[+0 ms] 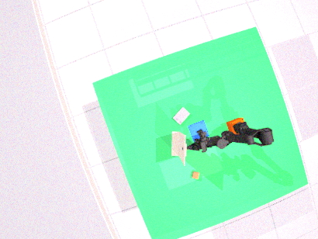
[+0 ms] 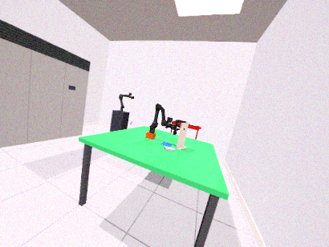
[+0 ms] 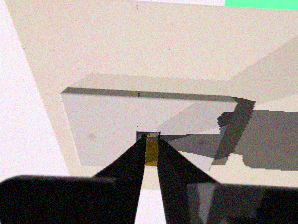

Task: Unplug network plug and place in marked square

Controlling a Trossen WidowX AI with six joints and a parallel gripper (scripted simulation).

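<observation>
Now: gripper tip 15 cm past the blue marked square, 2 cm to the left of it and 23 cm above it. From my gripper tip the other things lie so: flat white tile (9 cm behind, 17 cm to the right, 22 cm below); yellow network plug (right at my gripper tip); upright panel (2 cm ahead, 1 cm to the right, 9 cm below).
</observation>
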